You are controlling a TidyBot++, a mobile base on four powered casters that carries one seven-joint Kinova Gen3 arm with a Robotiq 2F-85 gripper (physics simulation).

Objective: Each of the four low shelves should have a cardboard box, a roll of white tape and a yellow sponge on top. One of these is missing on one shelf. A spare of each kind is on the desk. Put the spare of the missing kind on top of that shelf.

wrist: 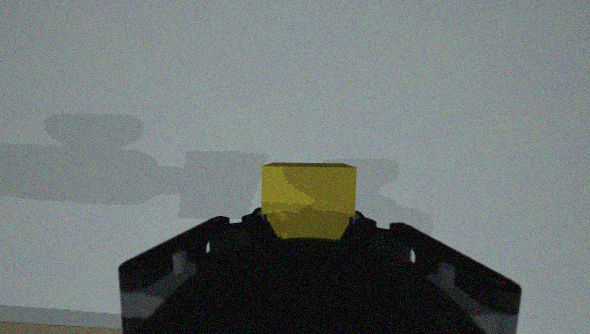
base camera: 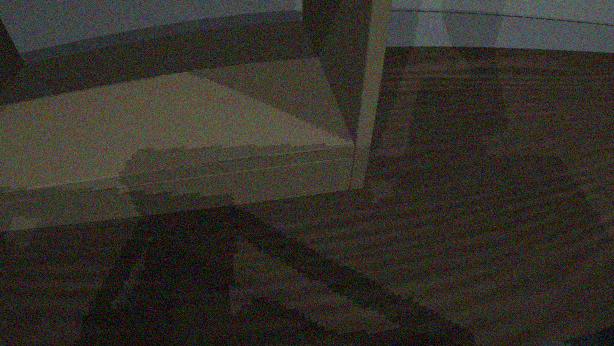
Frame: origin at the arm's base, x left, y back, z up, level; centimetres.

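Seen in the pictures: gripper, fingertip midpoint: (wrist: 307, 214).
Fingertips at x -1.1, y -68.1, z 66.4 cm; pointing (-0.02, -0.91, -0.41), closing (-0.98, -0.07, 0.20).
Observation:
A point is followed by its place in that frame.
My gripper (wrist: 307, 214) @(x -1.1, y -68.1, z 66.4 cm) is shut on a yellow sponge (wrist: 309, 187) @(x -0.4, y -66.1, z 70.5 cm) and holds it in front of the wall in the wrist view. The sponge is level, with a finger on each side of its lower part. A low shelf (base camera: 260, 175) @(x 3.9, y -37.5, z -34.8 cm) of light wood shows close up in the base camera view: its bottom board, front edge and right side panel. Its top is out of that view. A strip of light wood shows at the bottom left of the wrist view. A cardboard box and a roll of white tape do not show in either view.
The shelf's right side panel (base camera: 372, 75) @(x -7.7, y -39.3, z -22.8 cm) ends on the dark wooden floor (base camera: 500, 210) @(x -27.4, y -35.0, z -39.7 cm). A pale wall (base camera: 560, 35) @(x -70.7, y -87.2, z -35.3 cm) (wrist: 300, 75) @(x 2.5, y -78.4, z 75.9 cm) stands behind. Shadows of the arm and gripper fall on the wall in the wrist view, and a dark shadow lies across the floor and shelf front.

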